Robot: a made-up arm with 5 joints. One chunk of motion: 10 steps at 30 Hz.
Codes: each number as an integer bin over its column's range. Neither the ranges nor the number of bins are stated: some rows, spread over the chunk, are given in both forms.
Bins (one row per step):
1: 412 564 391 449 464
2: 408 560 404 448 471
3: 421 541 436 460 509
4: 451 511 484 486 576
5: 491 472 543 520 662
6: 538 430 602 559 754
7: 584 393 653 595 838
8: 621 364 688 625 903
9: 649 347 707 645 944
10: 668 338 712 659 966
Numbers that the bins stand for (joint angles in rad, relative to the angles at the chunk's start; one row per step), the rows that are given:
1: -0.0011 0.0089 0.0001 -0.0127 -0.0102
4: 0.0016 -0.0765 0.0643 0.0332 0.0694
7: 0.0109 -0.2666 0.1810 0.1685 0.2556
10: 0.0168 -0.3553 0.2218 0.2480 0.3465
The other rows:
2: -0.0014 0.0025 0.0090 -0.0139 -0.0053
3: -0.0005 -0.0281 0.0311 0.0010 0.0218
5: 0.0044 -0.1393 0.1050 0.0754 0.1305
6: 0.0077 -0.2070 0.1458 0.1239 0.1959
8: 0.0135 -0.3134 0.2052 0.2058 0.3018
9: 0.0155 -0.3408 0.2183 0.2306 0.3309

